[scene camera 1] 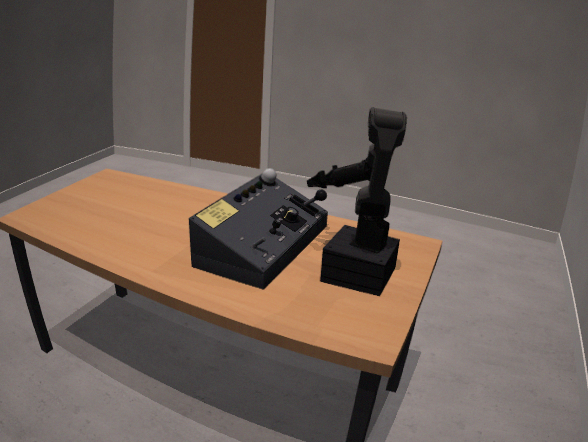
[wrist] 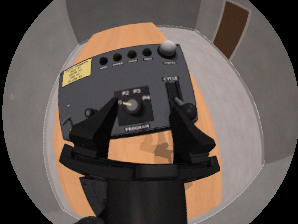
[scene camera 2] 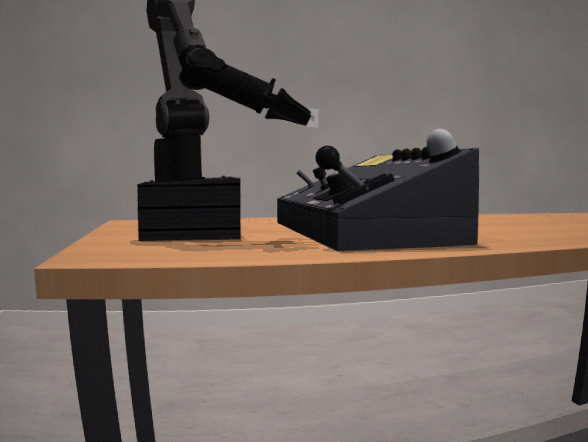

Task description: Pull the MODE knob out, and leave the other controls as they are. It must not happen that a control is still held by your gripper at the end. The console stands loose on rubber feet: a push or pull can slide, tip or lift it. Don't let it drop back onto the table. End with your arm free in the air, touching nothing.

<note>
The pictures show: my gripper and a dark console.
My gripper also shows in the wrist view.
</note>
